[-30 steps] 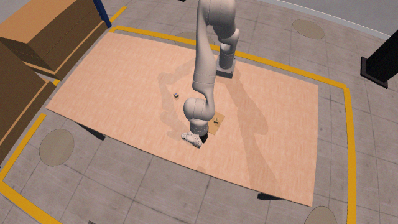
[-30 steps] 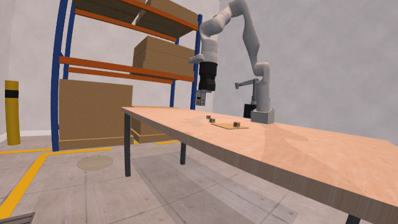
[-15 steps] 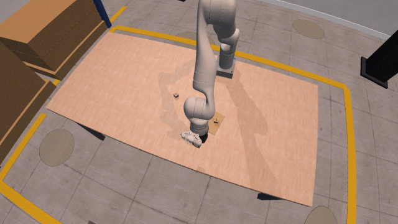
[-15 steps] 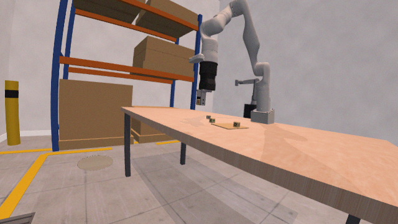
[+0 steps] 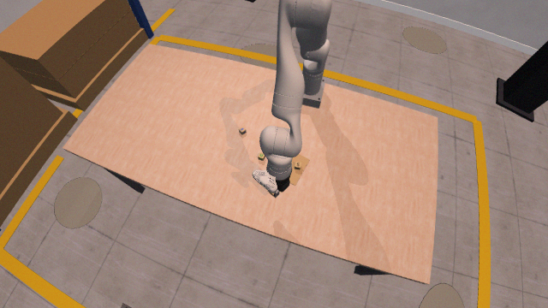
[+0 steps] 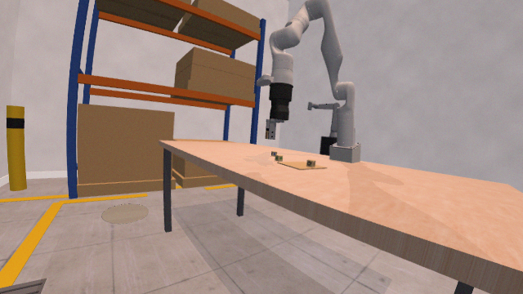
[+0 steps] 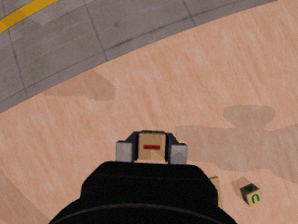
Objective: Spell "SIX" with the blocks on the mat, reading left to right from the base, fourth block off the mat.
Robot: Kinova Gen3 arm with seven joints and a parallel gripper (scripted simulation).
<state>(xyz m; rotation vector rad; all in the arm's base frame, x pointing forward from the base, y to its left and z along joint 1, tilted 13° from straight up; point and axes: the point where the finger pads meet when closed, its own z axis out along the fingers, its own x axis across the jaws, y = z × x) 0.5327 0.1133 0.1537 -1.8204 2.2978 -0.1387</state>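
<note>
The tan mat is 17 cm behind my hand, 3 cm to the right of it and 11 cm below it. Also, from my hand: block right at my hand.
</note>
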